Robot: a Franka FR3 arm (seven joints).
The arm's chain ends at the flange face. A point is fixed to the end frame.
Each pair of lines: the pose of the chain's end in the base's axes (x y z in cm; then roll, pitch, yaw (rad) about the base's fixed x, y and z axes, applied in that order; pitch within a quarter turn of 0, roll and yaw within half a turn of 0), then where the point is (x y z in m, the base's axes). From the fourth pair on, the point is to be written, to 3 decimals.
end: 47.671 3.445 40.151 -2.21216 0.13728 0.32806
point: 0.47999 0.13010 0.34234
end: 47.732 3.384 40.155 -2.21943 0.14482 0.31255
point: 0.48169 0.12889 0.34149
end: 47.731 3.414 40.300 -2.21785 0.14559 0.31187
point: 0.48169 0.12926 0.34305
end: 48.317 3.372 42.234 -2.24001 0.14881 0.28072
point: 0.490 0.127 0.360
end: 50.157 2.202 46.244 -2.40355 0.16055 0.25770
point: 0.511 0.105 0.387
